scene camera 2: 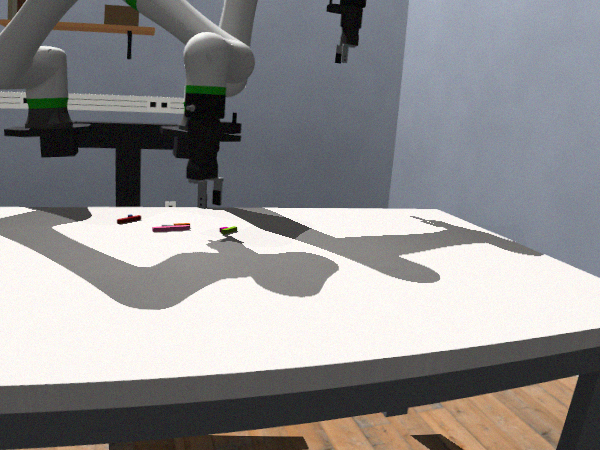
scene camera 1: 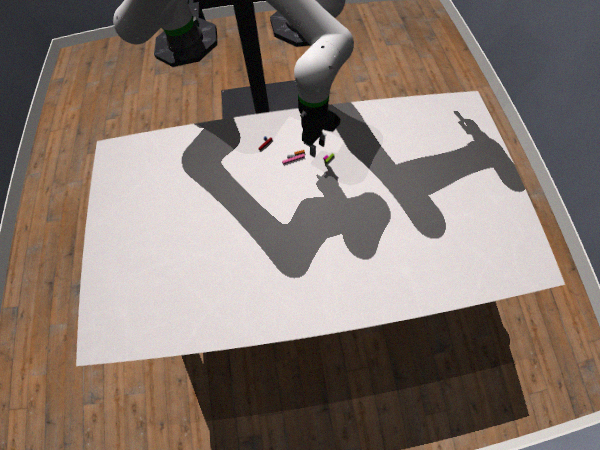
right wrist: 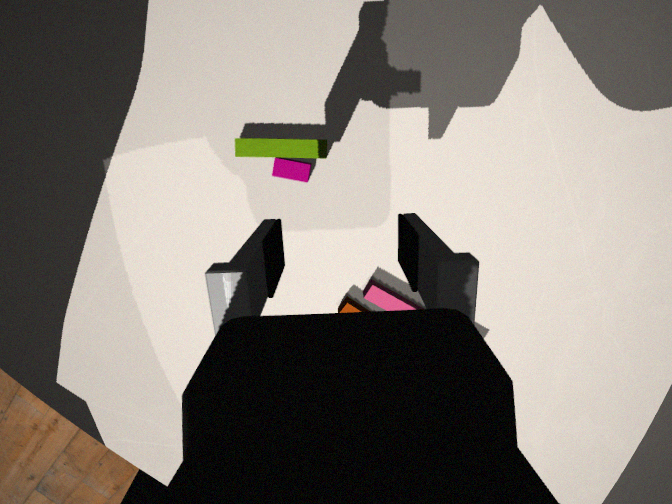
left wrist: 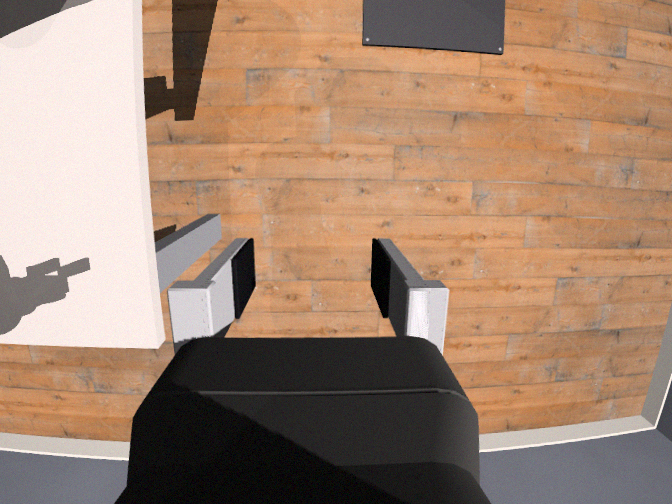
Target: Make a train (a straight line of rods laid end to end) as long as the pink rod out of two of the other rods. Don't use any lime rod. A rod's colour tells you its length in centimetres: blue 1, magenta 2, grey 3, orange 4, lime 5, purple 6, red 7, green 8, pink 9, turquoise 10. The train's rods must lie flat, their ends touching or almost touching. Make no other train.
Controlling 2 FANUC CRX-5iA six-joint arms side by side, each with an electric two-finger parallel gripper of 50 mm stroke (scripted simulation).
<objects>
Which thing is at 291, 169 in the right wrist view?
A magenta rod.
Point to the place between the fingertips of my left gripper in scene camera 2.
340, 62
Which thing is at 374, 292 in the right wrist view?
A pink rod.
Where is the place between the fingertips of my right gripper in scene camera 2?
At 209, 206
</objects>
